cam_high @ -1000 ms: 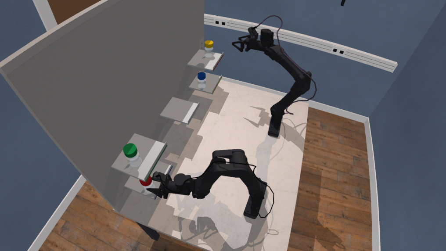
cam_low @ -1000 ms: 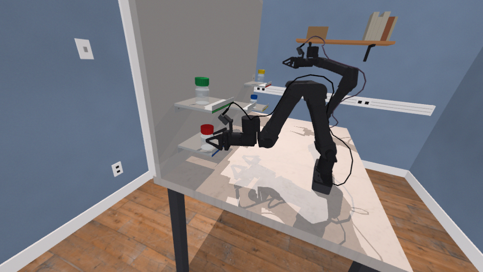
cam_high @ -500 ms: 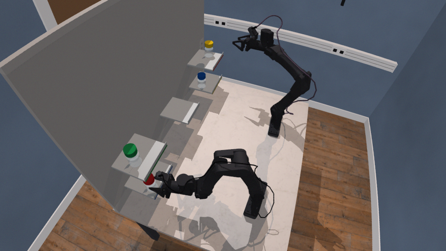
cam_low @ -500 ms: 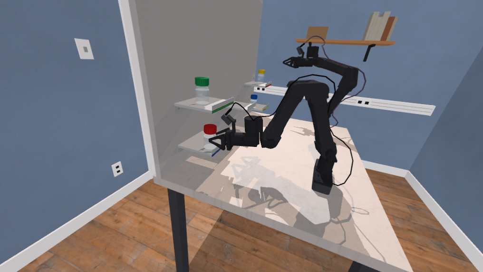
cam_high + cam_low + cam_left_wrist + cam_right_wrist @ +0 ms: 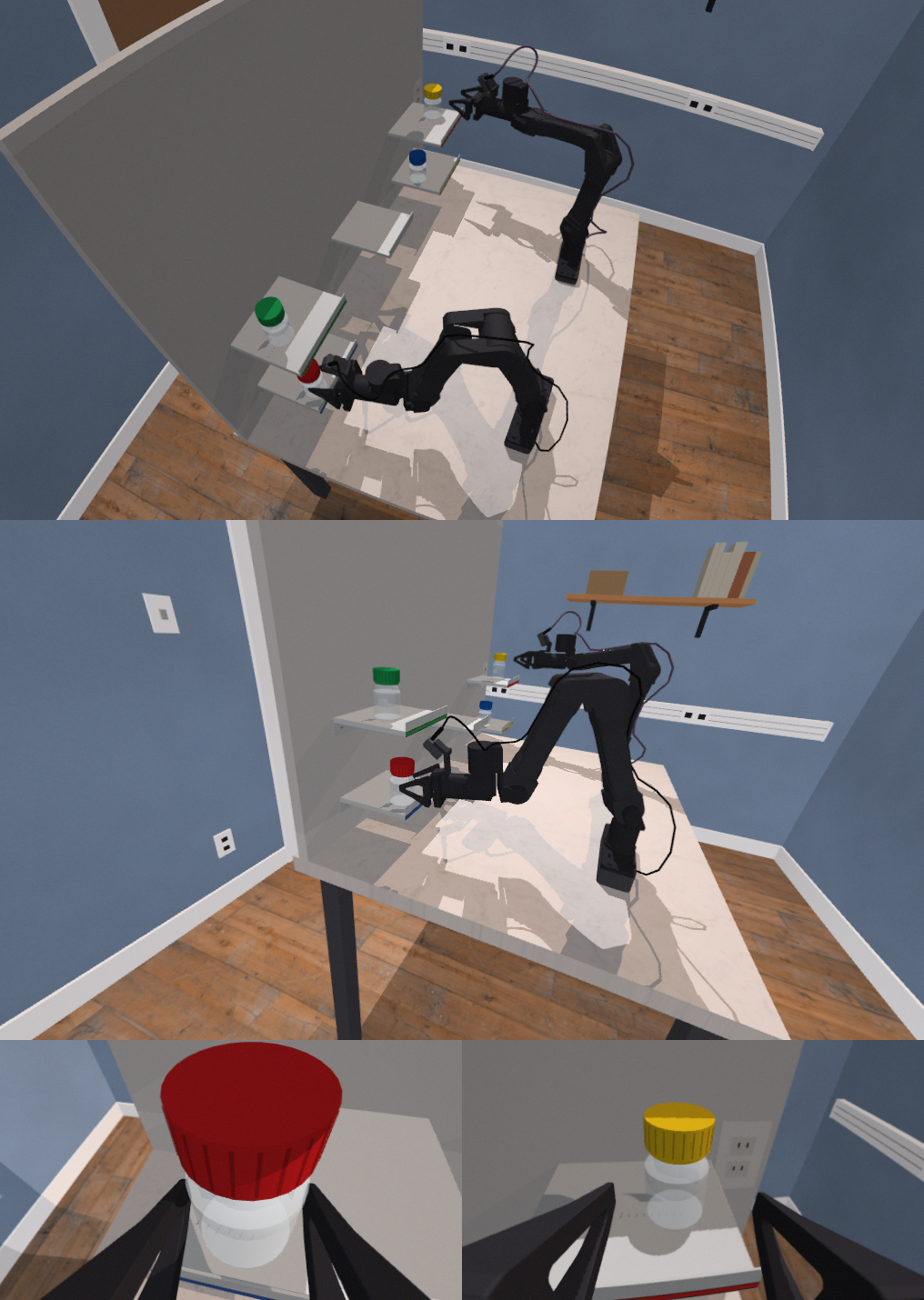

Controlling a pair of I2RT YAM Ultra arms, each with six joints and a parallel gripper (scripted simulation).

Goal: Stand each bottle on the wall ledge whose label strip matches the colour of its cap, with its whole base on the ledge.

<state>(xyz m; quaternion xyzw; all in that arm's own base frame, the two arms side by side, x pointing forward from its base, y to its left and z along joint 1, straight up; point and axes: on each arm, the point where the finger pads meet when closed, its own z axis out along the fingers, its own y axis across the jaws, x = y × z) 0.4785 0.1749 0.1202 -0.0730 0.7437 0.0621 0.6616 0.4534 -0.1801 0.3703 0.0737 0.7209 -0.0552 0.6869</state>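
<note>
My right gripper is now 80 mm short of the yellow-capped bottle, 40 mm above it and 10 mm to the left of it. Also, from my right hand: blue-capped bottle (240 mm below, 100 mm to the left, 90 mm ahead); green-capped bottle (870 mm to the left, 80 mm ahead, 40 mm below); grey wall panel (450 mm to the left, 190 mm ahead, 60 mm above).
My left hand is 10 mm short of the red-capped bottle. From my left hand the other things lie so: blue-capped bottle: 70 mm ahead, 790 mm to the right; then green-capped bottle: 60 mm ahead, 10 mm to the right, 190 mm above; then grey wall panel: 170 mm ahead, 440 mm to the right, 290 mm above.
</note>
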